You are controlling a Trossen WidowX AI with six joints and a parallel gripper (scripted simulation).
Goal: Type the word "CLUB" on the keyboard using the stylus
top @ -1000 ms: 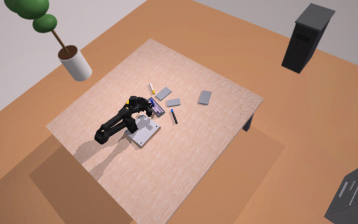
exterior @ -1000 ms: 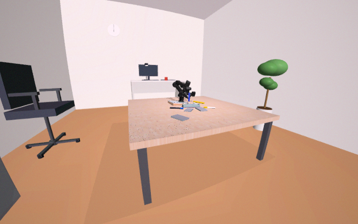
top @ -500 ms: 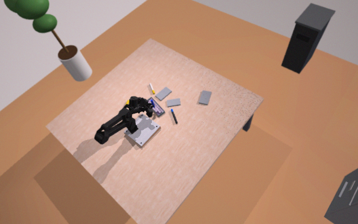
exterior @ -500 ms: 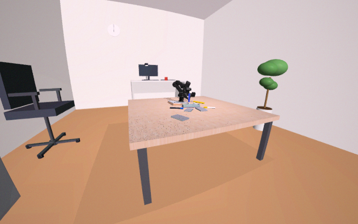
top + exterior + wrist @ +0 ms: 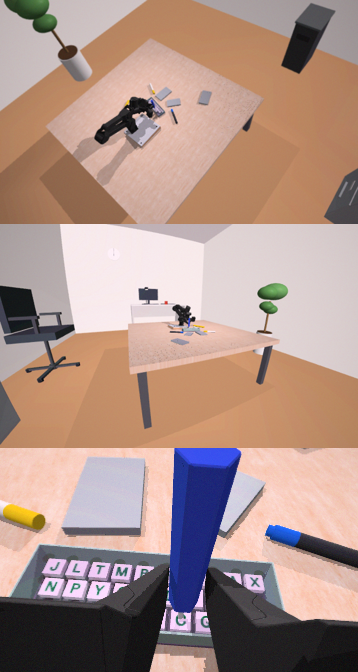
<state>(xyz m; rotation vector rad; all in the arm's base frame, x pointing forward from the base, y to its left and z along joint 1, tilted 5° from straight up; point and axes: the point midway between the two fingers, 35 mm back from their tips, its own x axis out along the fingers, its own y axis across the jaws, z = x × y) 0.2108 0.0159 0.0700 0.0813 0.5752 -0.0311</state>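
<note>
The c key is 6 cm below my gripper tip. Also, from my gripper tip: thin metal tip (5 cm below); blue stylus (2 cm below); white cylinder (9 cm behind, 12 cm to the left, 7 cm below).
</note>
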